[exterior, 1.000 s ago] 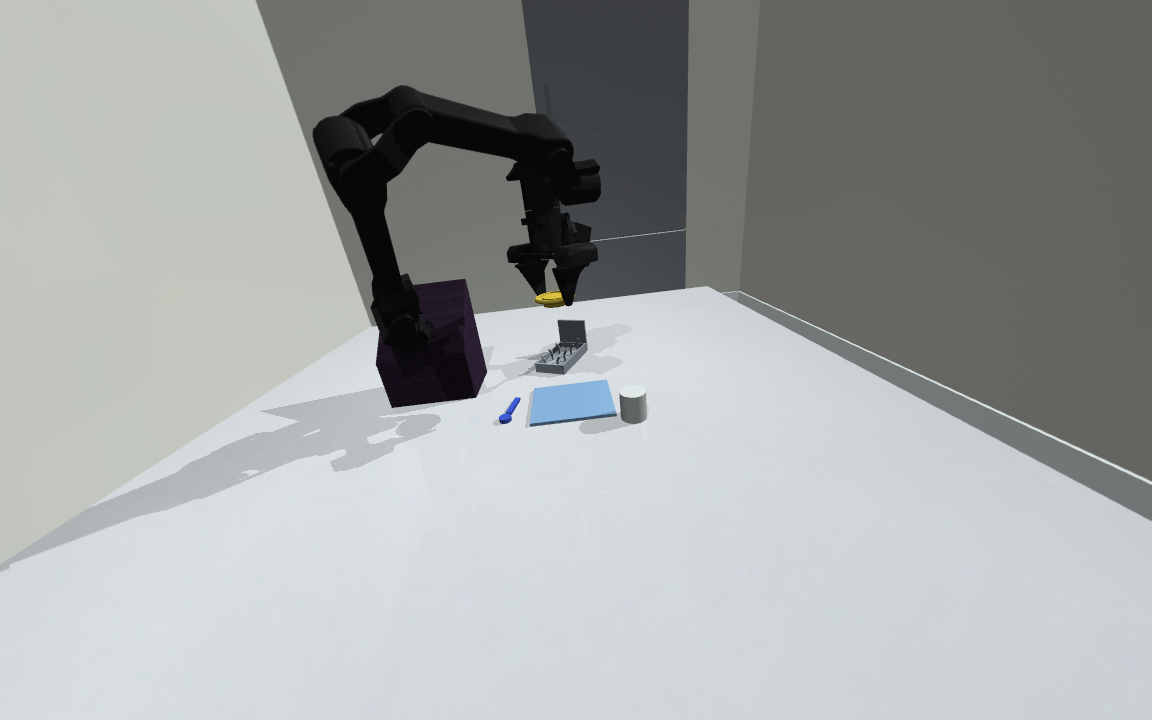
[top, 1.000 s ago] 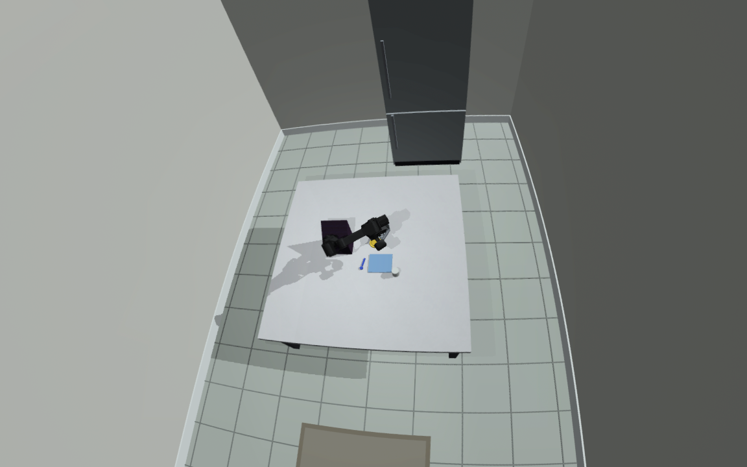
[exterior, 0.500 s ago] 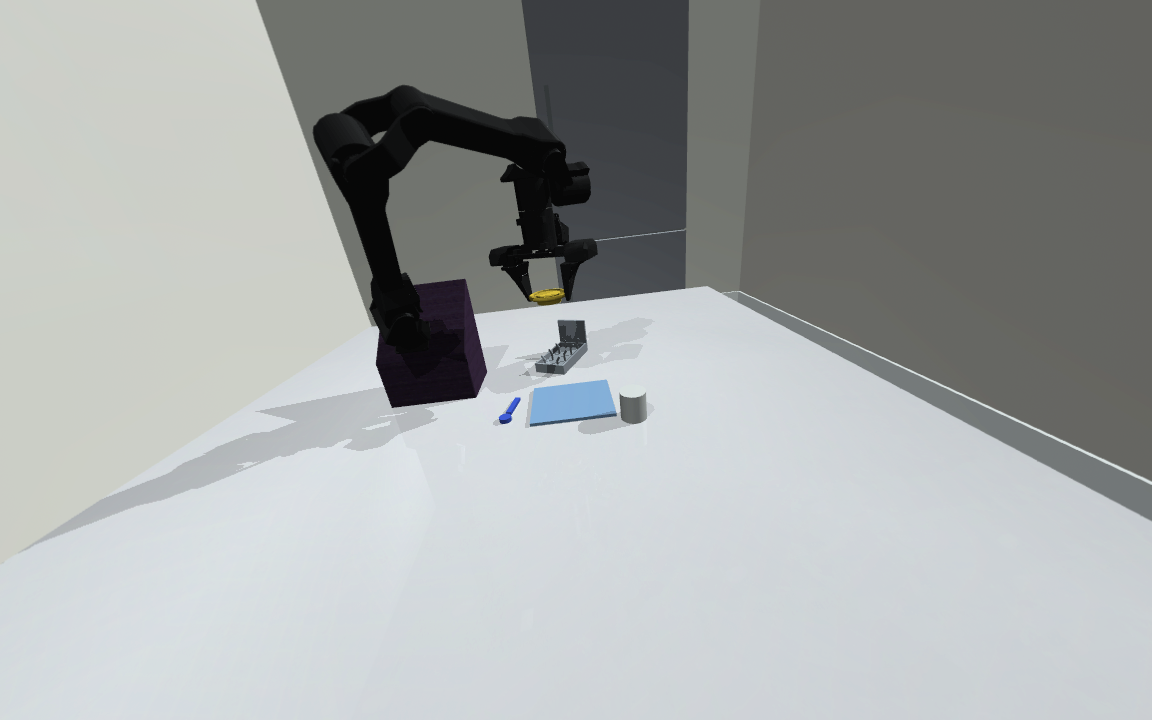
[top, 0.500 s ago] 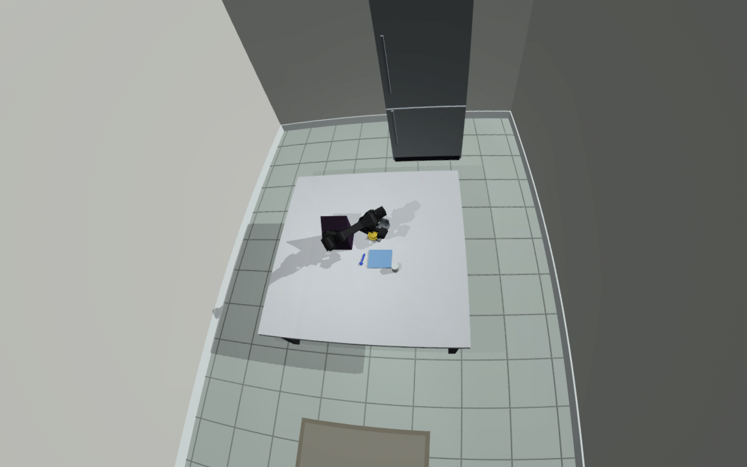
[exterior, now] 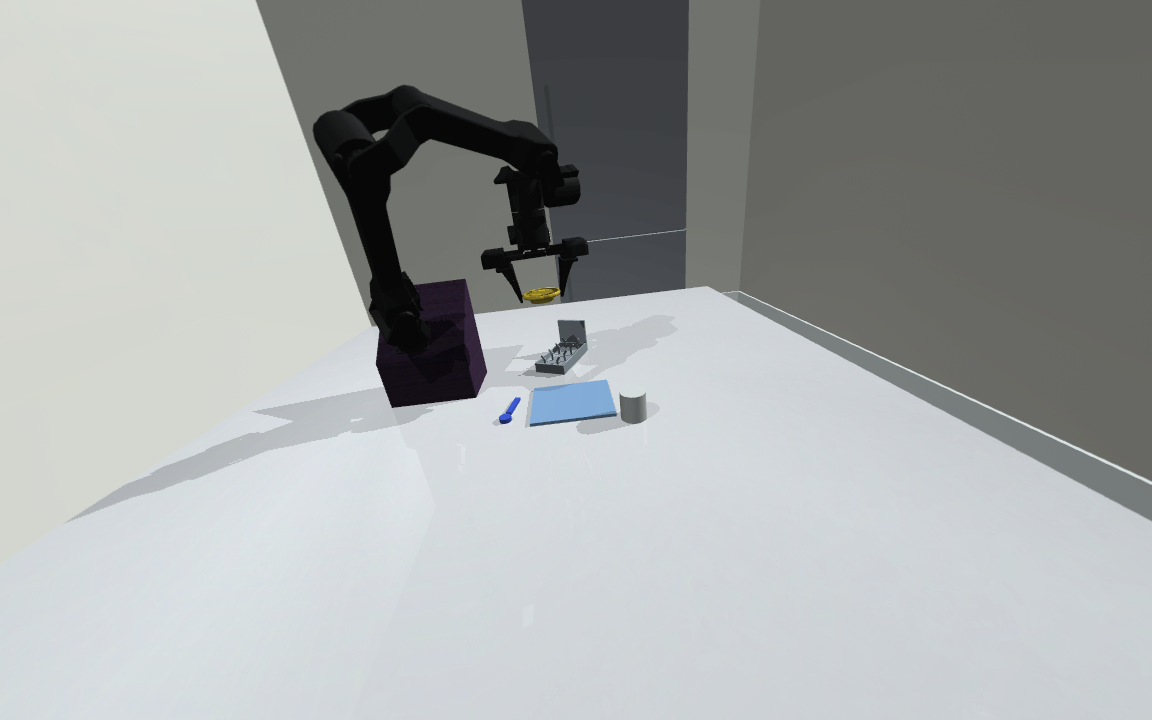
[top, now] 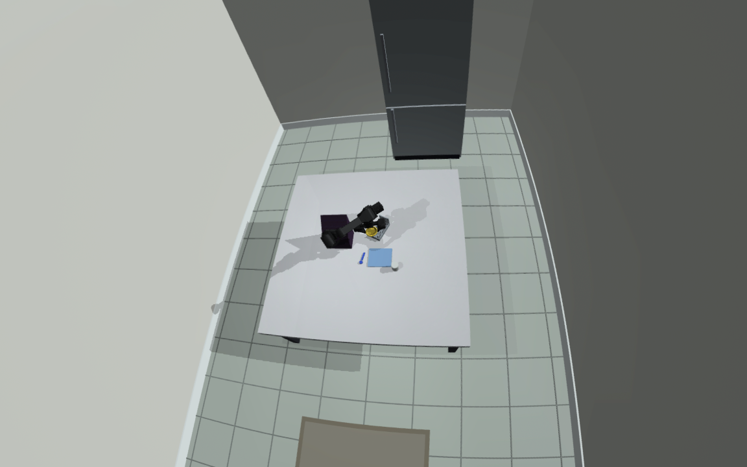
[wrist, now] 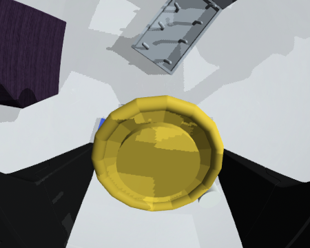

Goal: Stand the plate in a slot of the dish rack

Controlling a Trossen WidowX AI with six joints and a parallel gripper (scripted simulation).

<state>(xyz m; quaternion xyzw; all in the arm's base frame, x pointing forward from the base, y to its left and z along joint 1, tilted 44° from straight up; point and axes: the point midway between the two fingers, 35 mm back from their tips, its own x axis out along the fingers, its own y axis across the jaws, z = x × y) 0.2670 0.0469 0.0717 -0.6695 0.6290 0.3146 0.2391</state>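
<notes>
The grey dish rack lies 160 mm below my gripper tip, 120 mm to the left of it and 20 mm ahead of it. Also, from my gripper tip: blue mat 180 mm below, 80 mm to the right, 30 mm ahead; blue spoon 180 mm below, 100 mm to the right, 80 mm behind; yellow plate 10 mm above.
</notes>
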